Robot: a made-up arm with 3 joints.
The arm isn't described. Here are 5 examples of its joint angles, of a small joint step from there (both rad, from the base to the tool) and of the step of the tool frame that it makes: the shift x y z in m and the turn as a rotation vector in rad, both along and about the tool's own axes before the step.
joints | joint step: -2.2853 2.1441 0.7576 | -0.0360 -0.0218 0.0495
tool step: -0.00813 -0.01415 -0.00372 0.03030 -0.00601 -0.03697
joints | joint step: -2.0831 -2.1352 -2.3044 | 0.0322 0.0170 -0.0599
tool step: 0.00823 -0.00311 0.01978 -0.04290 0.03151 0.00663
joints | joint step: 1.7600 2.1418 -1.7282 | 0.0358 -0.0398 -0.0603
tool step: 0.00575 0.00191 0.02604 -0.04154 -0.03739 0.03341
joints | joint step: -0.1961 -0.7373 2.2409 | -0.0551 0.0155 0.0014
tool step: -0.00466 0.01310 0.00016 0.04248 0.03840 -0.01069
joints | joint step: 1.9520 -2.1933 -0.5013 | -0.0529 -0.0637 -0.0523
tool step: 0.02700 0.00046 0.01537 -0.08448 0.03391 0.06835
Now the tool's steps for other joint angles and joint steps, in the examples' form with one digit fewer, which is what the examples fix.
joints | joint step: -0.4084 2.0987 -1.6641 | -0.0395 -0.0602 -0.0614
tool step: 0.0331 0.0164 0.0127 -0.0802 0.0270 0.0640
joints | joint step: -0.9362 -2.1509 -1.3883 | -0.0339 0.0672 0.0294
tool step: -0.0334 -0.0019 -0.0149 0.0118 -0.0416 -0.0602
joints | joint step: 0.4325 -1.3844 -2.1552 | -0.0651 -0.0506 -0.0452
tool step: -0.0115 0.0169 -0.0079 -0.0347 -0.0816 0.0049
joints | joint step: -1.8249 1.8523 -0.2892 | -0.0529 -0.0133 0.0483
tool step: -0.0060 -0.0217 -0.0188 0.0339 0.0262 -0.0457
